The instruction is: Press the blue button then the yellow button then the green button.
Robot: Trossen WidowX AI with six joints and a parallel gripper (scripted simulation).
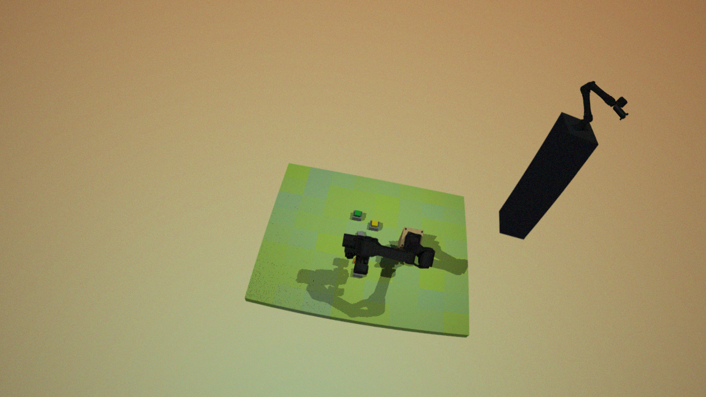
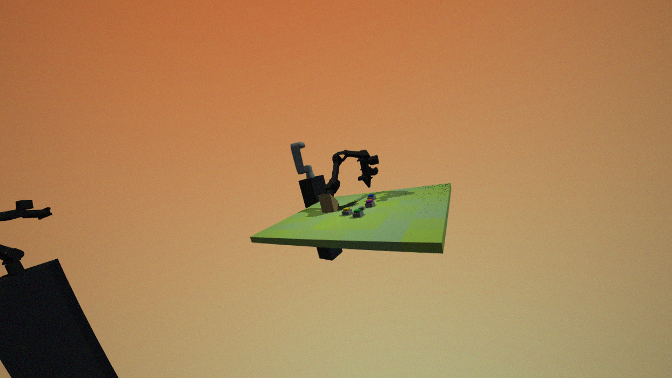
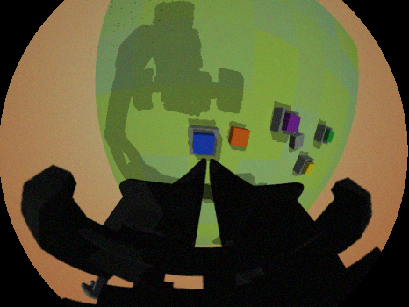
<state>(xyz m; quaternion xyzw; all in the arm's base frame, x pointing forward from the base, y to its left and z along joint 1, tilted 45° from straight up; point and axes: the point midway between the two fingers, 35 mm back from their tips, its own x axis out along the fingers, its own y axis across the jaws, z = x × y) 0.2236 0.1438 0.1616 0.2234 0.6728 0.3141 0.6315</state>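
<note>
Right now my gripper tip is 30 cm to the left of the yellow button, 6 cm above it and 2 cm past it. Also, from my gripper tip: orange block: 8 cm below, 6 cm to the right, 2 cm ahead; then purple button: 16 cm to the right, 7 cm ahead, 6 cm below; then blue button: 6 cm below.
</note>
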